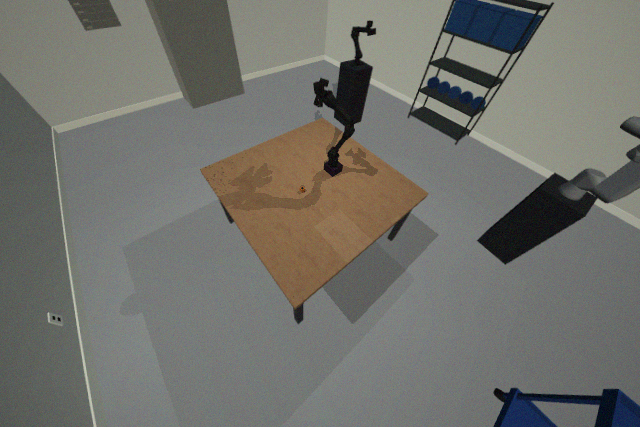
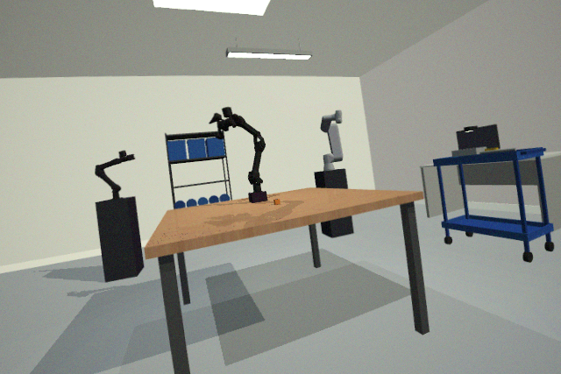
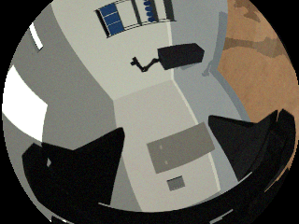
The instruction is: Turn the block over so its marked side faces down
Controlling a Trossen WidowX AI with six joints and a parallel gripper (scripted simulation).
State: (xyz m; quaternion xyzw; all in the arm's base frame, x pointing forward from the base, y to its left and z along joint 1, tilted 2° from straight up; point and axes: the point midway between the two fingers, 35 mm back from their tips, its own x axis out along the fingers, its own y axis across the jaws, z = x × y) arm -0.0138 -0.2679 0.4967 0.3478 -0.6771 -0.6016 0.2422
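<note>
My gripper tip is 38 cm short of the orange block, 34 cm to the right of it and 54 cm above it.
</note>
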